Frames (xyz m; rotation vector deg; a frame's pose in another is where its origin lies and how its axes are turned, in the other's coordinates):
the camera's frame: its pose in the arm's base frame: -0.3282 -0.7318 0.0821 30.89 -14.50 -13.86
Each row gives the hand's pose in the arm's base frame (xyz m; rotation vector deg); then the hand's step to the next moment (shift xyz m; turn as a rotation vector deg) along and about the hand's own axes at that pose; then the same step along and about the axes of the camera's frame.
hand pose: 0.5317 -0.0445 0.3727 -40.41 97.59 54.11
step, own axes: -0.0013 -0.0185 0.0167 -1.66 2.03 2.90
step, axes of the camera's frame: 0.0198 0.0042 -0.0146 -0.49 3.85 -0.44
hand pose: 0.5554 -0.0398 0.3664 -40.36 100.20 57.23
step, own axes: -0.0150 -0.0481 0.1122 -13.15 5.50 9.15
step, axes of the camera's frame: 0.0645 0.0643 -0.0826 3.18 16.26 3.53
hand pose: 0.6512 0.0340 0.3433 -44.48 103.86 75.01
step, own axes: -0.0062 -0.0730 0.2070 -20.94 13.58 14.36
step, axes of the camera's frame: 0.0393 0.1270 -0.1747 1.38 27.55 8.26
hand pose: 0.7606 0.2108 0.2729 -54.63 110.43 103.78
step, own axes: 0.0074 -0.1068 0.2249 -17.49 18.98 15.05
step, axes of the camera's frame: -0.0656 0.1239 -0.2059 -4.06 27.19 11.70
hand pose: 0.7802 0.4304 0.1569 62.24 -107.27 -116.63
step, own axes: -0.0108 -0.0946 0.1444 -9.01 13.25 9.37
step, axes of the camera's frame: -0.1007 0.0604 -0.1270 -3.76 15.81 8.96
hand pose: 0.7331 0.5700 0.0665 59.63 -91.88 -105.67
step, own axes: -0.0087 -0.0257 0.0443 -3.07 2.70 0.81
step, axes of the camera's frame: -0.0403 0.0162 -0.0284 0.71 3.85 1.43
